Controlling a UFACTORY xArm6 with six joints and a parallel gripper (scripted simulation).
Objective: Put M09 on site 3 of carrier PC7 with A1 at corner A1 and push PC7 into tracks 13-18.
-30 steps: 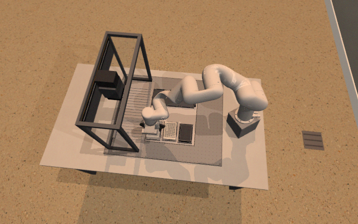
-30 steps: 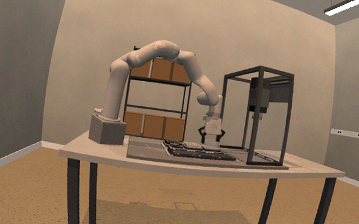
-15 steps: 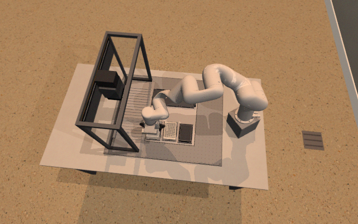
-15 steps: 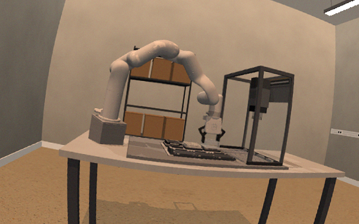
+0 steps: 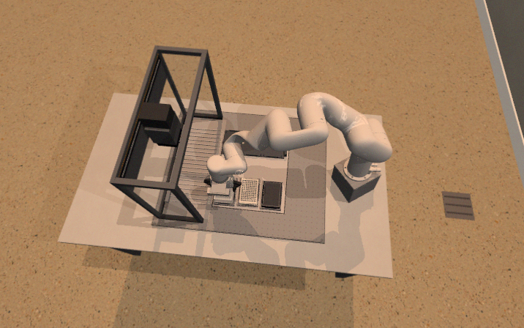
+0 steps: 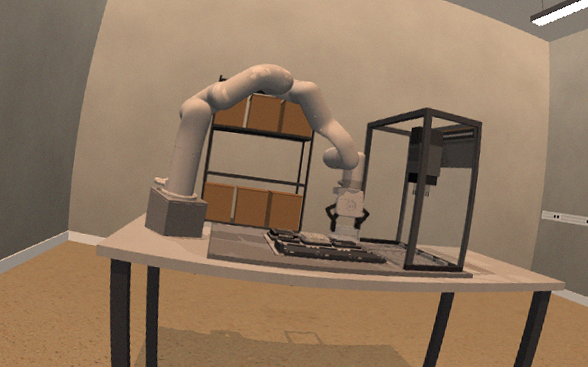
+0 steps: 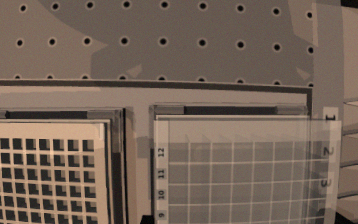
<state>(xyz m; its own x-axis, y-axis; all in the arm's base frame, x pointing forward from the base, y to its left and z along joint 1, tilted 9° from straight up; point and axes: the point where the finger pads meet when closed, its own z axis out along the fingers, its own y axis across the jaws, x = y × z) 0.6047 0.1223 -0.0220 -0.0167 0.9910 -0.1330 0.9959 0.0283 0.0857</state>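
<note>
Now: the nest S3 50 mm below my hand. From my hand the other things lie so: white 96-well plate M06 (110 mm behind, 10 mm to the right, 40 mm below); dark plate M60 (220 mm behind, 40 mm below); deep-well block M09 (10 mm below).
</note>
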